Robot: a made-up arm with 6 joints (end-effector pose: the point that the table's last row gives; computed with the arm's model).
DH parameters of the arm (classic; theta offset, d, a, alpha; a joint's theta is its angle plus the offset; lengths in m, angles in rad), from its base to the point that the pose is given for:
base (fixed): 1.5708 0.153 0 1.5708
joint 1: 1.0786 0 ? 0
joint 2: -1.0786 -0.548 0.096 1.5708
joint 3: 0 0.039 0.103 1.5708
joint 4: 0 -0.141 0.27 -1.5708
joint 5: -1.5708 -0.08 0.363 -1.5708
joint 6: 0 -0.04 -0.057 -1.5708
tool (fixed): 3.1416 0.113 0 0
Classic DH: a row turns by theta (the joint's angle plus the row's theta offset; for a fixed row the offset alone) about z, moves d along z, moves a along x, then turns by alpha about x.
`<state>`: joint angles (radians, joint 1 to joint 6).
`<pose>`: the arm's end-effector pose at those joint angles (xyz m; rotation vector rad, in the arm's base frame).
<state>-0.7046 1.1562 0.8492 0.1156 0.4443 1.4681</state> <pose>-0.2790 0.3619 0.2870 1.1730 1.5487 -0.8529</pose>
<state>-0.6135 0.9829 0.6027 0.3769 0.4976 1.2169</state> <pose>-0.3638 0.4499 0.2055 0.5985 1.3104 -0.9791</pose>
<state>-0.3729 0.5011 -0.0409 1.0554 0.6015 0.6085</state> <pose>-0.6539 0.4786 -0.1309 -0.6913 0.2530 -0.7637</pose>
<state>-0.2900 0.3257 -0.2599 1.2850 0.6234 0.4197</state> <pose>-0.7365 0.3834 -0.2573 -1.0279 -0.1736 -0.5424</pose>
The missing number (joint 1, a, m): -0.0783
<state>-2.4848 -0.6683 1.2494 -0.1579 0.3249 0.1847</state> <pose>-0.2193 -0.3712 0.0441 -2.0459 -2.0229 -0.0751</pose>
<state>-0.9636 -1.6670 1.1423 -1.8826 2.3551 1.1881</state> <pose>-0.5280 0.2864 -0.0911 1.2066 -0.0504 -0.7411</pose>
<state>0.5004 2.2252 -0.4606 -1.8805 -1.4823 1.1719</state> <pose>-0.4162 -0.1605 0.1804 -1.5315 2.2484 -0.0619</pose>
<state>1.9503 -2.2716 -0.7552 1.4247 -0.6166 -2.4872</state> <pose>-0.7956 0.1078 0.1371 0.6151 -1.2371 2.4059</pose>
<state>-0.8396 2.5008 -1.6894 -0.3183 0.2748 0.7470</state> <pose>-0.8801 -0.2431 0.0697 0.8938 -0.4668 1.6971</pose>
